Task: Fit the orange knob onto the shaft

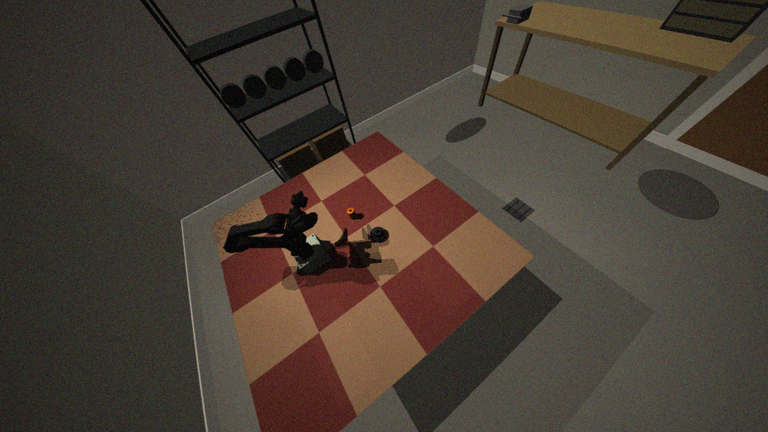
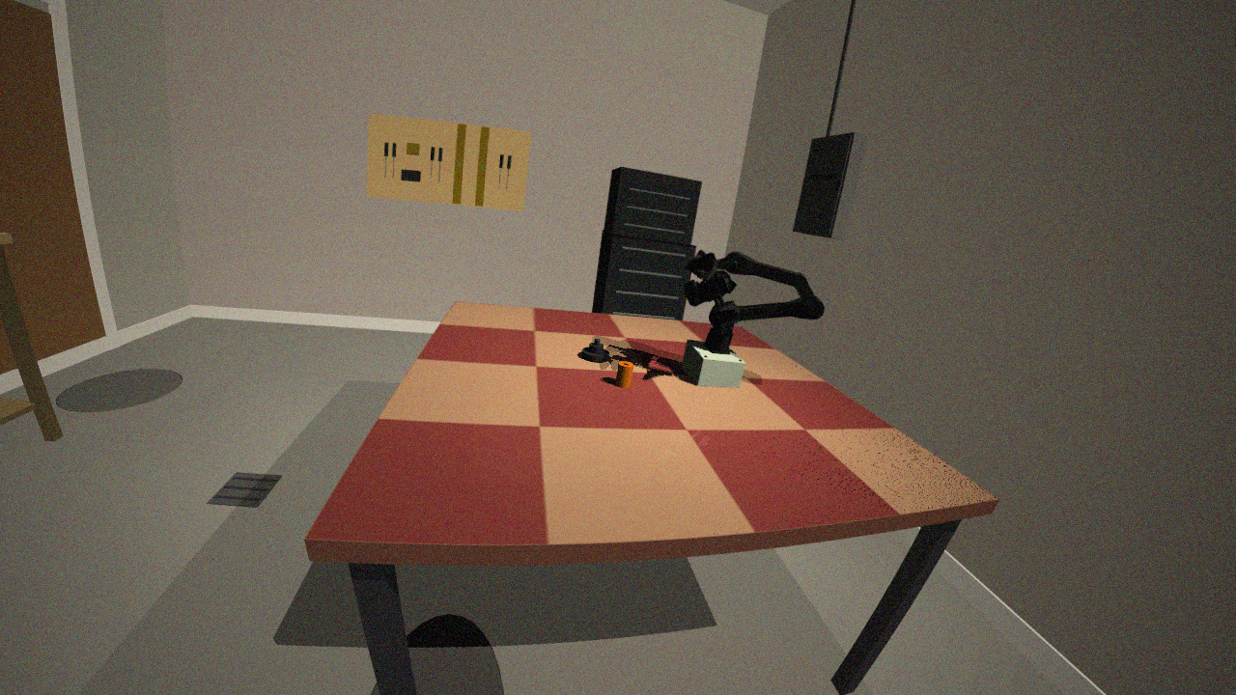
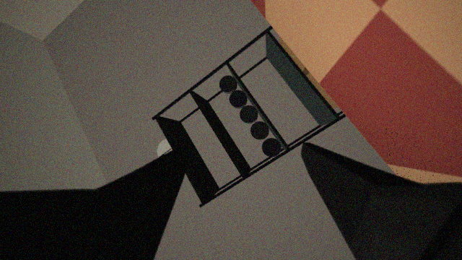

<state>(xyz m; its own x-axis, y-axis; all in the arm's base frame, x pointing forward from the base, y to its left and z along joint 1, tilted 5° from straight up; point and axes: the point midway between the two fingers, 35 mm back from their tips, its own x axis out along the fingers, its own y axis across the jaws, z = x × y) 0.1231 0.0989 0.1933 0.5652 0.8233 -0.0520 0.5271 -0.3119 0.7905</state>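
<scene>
Right now my gripper tip is 17 cm short of the orange knob, 7 cm to the left of it and 24 cm above it. The rest, counted from my gripper tip: round dark pedestal 20 cm ahead, 27 cm to the right, 24 cm below.
</scene>
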